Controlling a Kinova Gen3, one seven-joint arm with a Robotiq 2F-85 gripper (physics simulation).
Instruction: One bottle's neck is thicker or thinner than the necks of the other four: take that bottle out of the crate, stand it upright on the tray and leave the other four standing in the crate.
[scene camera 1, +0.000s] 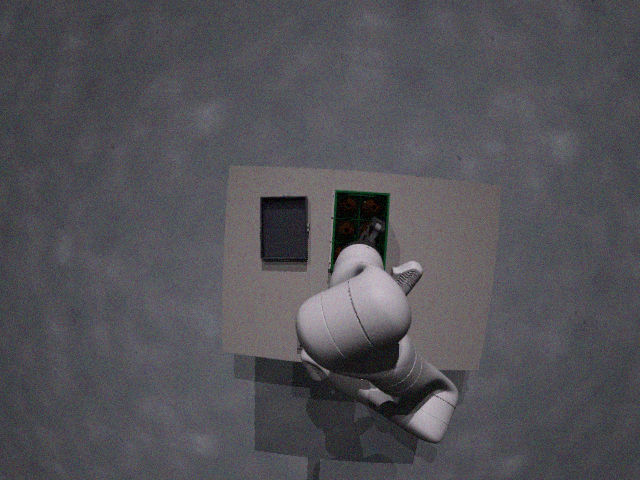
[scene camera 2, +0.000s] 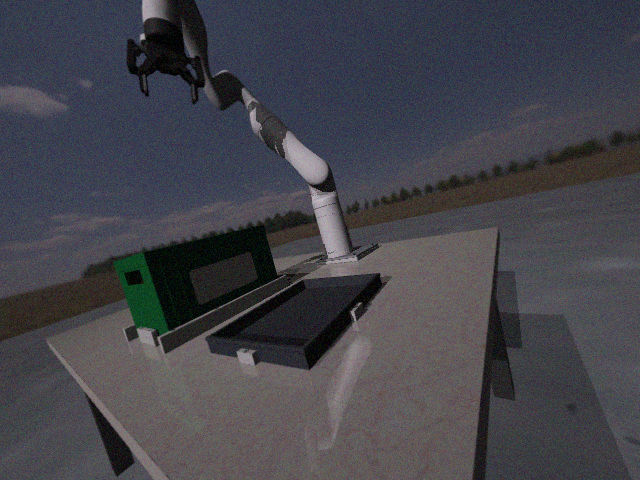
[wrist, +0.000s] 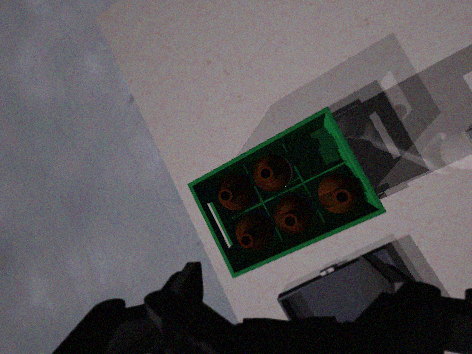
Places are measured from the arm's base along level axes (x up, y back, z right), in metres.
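Pixels of known places: gripper, fingertip midpoint: (scene camera 2: 171, 99) (wrist: 278, 275); arm's base, origin of the base link: (scene camera 2: 339, 254).
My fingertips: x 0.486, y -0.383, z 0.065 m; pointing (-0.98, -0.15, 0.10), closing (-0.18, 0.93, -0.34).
Observation:
For each thing: its top centre in the pictures, then the offset to it from my fingertips. "spot": a spot on its surface instead. Level surfaces: height alone.
- green crate, middle of its top: (wrist: 277, 196) (scene camera 2: 195, 241) (scene camera 1: 360, 232) dx -0.326, dy -0.032, dz +0.026 m
- upper row, surface spot: (wrist: 234, 201) spot: dx -0.374, dy -0.119, dz +0.048 m
- lower row, surface spot: (wrist: 257, 228) spot: dx -0.376, dy -0.099, dz -0.016 m
- dark tray, surface spot: (scene camera 2: 305, 310) (scene camera 1: 285, 229) spot: dx -0.496, dy -0.005, dz -0.260 m
- table, its level: dx -0.501 m
The green crate (scene camera 1: 362, 192) (scene camera 2: 140, 297) (wrist: 345, 146) stands on the table. In the wrist view it holds five upright brown bottles: two in the upper row (wrist: 234, 201) (wrist: 276, 181) and three in the lower row (wrist: 257, 228) (wrist: 299, 211) (wrist: 327, 192). The upper row's right compartment is empty. Which neck differs in thickness I cannot tell. The dark tray (scene camera 1: 284, 227) (scene camera 2: 305, 310) (wrist: 325, 300) lies beside the crate and is empty. My gripper (scene camera 1: 372, 230) (scene camera 2: 169, 97) (wrist: 278, 275) is open and empty, high above the crate, and in scene camera 1 it and the arm hide part of it.
Pale rails and small brackets (scene camera 2: 147, 336) stand at the crate's foot. Small brackets (scene camera 2: 247, 356) also touch the tray's outside. The arm (scene camera 1: 356, 320) (scene camera 2: 305, 160) reaches over the table (scene camera 1: 454, 289) (scene camera 2: 413, 361) from its base. Shadows fall beside the crate in the wrist view.

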